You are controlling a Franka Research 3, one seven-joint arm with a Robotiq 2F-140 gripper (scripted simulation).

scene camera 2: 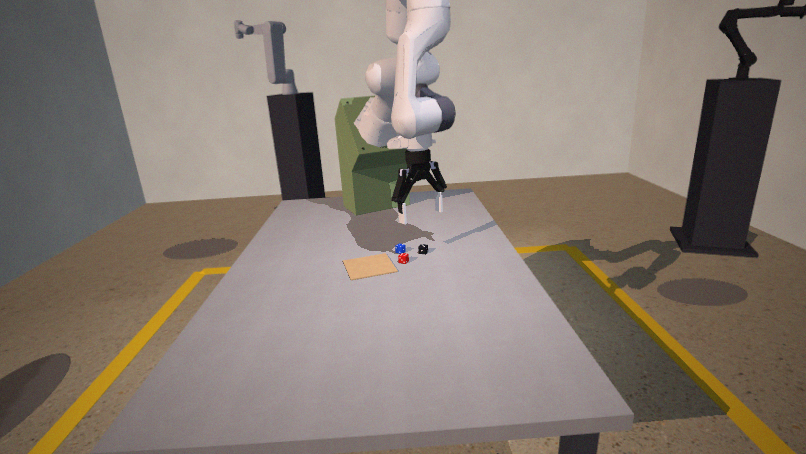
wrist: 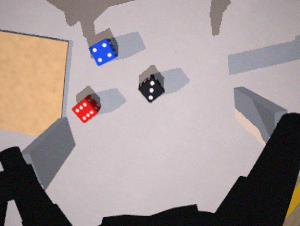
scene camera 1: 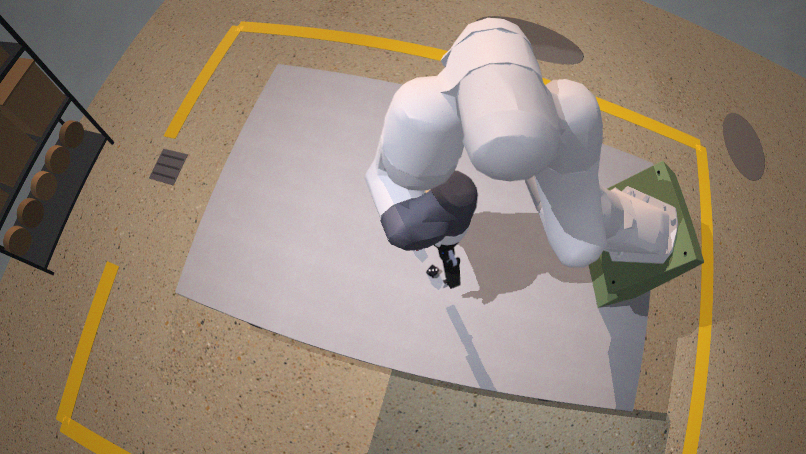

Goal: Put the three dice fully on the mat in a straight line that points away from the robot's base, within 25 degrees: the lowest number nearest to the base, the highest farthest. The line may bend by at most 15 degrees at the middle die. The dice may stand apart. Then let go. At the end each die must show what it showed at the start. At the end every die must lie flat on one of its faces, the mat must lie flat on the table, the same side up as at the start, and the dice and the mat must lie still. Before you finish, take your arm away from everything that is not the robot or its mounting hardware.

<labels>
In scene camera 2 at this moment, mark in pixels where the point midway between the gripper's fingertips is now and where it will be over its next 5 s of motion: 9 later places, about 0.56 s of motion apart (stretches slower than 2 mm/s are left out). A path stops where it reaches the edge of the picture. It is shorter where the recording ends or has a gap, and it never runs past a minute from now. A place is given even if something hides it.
My gripper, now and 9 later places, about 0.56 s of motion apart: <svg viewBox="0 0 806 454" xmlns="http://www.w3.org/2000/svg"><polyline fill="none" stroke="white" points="421,217 421,217 421,218 421,219 422,222 422,227 421,228 421,234 422,240 422,242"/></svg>
</labels>
